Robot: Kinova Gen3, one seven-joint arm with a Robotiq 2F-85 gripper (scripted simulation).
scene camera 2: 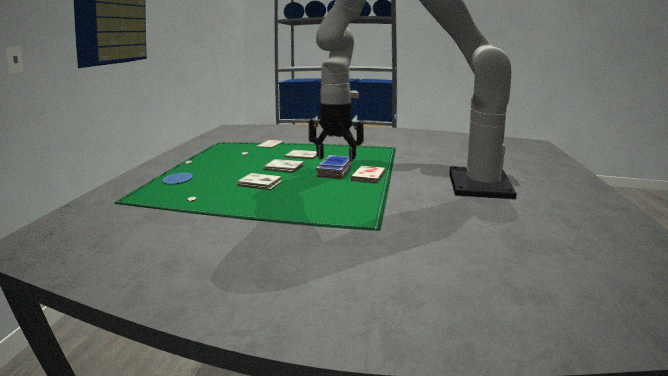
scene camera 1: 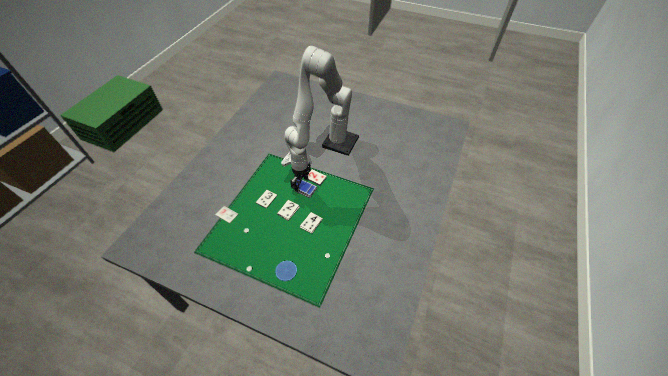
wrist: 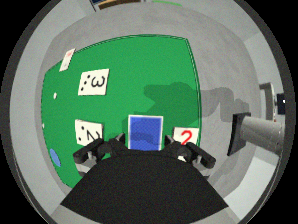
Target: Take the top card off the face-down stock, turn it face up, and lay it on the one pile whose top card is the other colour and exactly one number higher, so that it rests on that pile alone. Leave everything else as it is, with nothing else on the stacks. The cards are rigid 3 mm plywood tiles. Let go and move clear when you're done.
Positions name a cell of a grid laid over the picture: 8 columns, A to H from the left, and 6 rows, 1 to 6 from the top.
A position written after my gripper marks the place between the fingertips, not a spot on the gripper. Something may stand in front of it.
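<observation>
Scene camera 2 shows my gripper (scene camera 2: E3), as does the wrist view (wrist: D4). A green mat (scene camera 2: D4) is present; scene camera 1 (scene camera 1: D4) and the wrist view (wrist: E3) show the mat too.
</observation>
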